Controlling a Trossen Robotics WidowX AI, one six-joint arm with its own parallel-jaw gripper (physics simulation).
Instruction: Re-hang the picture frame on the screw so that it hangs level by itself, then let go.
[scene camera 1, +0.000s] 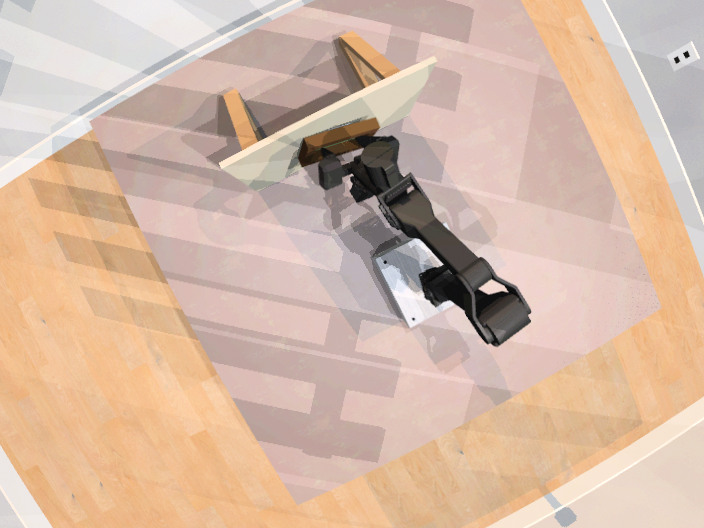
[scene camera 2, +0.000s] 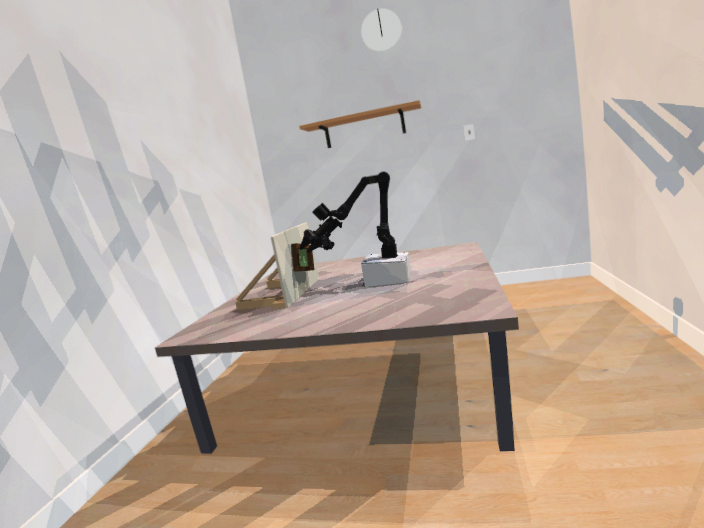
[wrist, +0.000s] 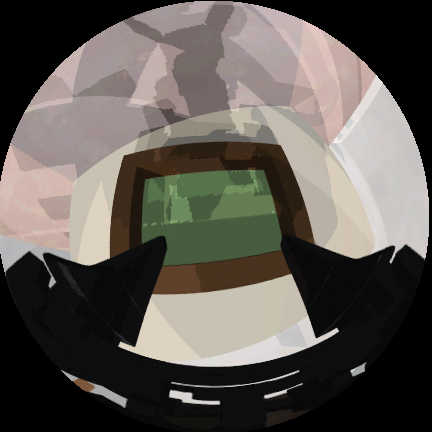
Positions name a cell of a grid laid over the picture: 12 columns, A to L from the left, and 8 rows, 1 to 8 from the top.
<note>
My gripper (scene camera 1: F3) grips a brown picture frame (scene camera 1: F3). I also see a cream board (scene camera 1: E3).
My gripper shows as well in the wrist view (wrist: G5). The cream board also shows in scene camera 2 (scene camera 2: F5) and in the wrist view (wrist: J5).
</note>
